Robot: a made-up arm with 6 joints.
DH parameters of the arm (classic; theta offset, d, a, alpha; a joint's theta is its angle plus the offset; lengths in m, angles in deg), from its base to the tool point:
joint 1: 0 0.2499 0 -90
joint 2: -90 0 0.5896 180
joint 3: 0 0 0 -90
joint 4: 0 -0.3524 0 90
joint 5: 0 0.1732 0 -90
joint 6: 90 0 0 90
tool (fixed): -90 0 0 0
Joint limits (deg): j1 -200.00..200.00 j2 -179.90..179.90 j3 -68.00..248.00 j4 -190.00..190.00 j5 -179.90..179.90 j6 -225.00..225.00
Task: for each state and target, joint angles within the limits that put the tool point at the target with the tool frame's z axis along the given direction. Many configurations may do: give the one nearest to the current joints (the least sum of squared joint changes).
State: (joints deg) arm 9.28 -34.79 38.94 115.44 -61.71 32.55
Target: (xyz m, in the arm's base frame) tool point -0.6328 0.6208 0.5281 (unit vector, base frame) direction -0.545 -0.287 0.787
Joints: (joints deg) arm -34.48 -84.39 45.19 152.43 -90.28 37.83
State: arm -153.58 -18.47 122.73 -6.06 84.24 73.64
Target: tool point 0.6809 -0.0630 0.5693 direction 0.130 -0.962 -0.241
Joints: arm -199.96 -35.98 170.59 0.04 91.64 120.72
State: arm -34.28 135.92 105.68 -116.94 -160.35 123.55
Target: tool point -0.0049 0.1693 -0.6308 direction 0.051 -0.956 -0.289
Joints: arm -55.40 170.70 64.83 -122.12 -122.65 86.26
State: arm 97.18 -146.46 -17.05 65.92 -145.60 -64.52
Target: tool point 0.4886 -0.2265 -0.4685 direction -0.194 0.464 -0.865
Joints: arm 144.58 -161.83 20.76 55.29 -126.30 -118.71
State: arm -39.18 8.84 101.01 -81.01 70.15 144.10
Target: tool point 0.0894 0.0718 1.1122 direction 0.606 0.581 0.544
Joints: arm -92.22 -26.41 57.42 -119.98 29.70 163.77
